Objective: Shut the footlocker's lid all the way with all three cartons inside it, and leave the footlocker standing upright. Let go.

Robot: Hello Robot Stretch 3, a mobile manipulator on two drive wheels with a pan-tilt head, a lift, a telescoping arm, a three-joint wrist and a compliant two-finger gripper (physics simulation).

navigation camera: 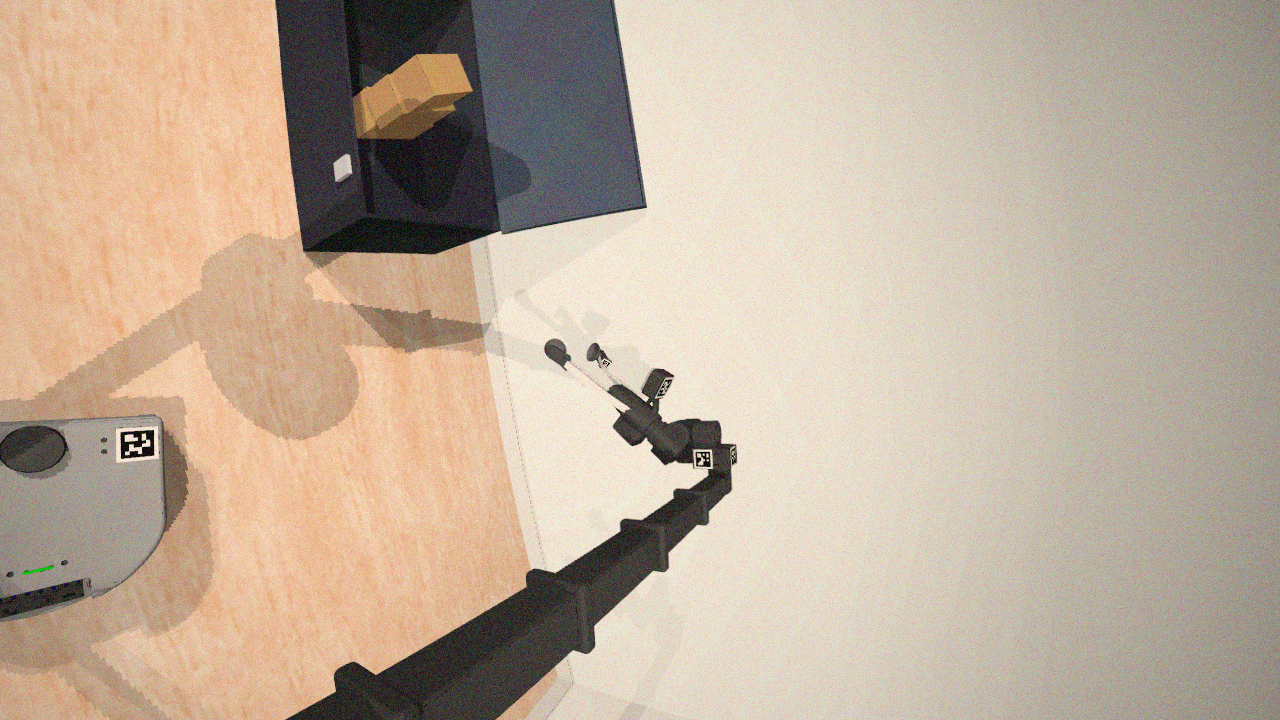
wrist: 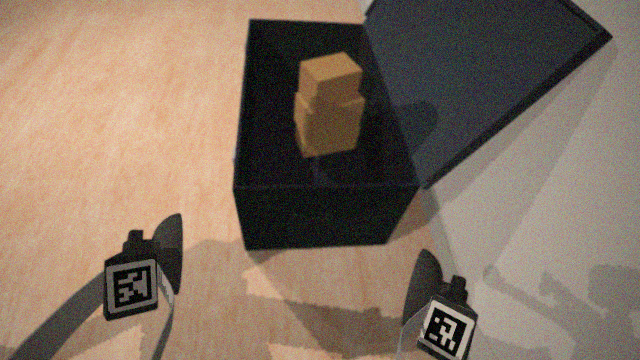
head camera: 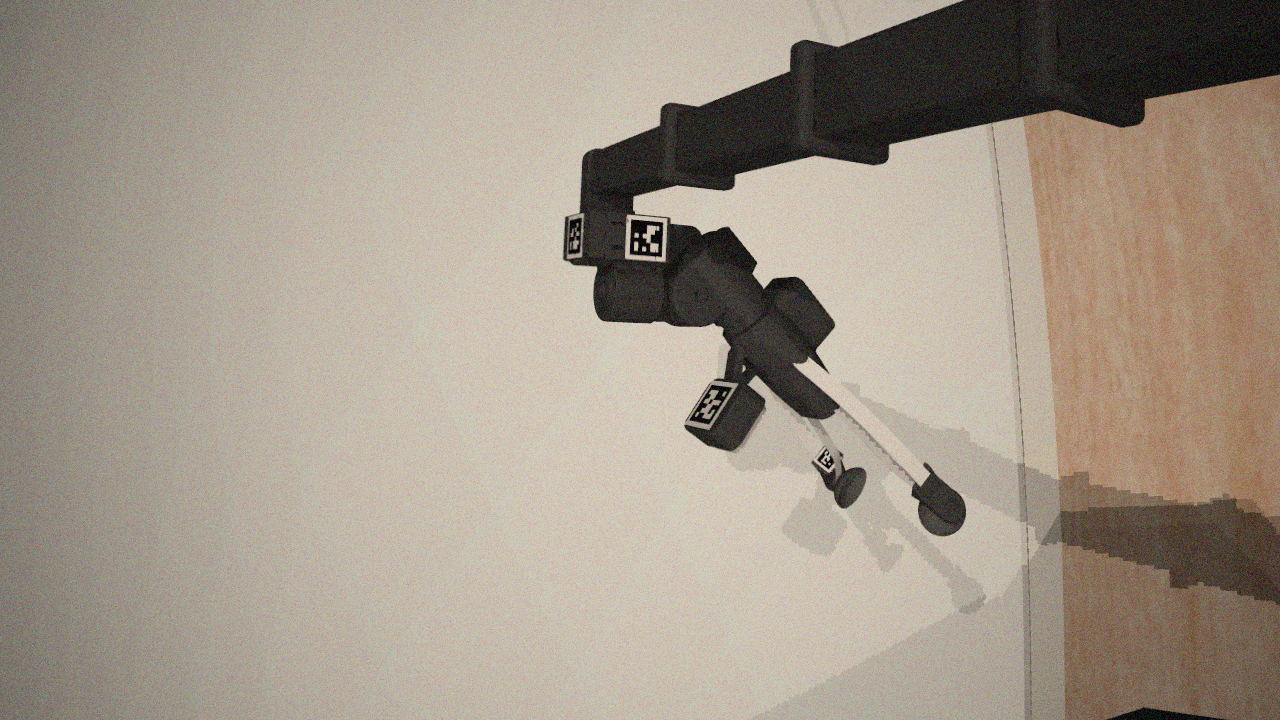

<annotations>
My gripper shows in the navigation camera view, in the wrist view and in the head camera view (905, 512). The same spot on my gripper: (navigation camera: 555, 349) is (wrist: 128, 234). The same spot on a footlocker lid: (wrist: 455, 81) is (navigation camera: 554, 163).
</annotations>
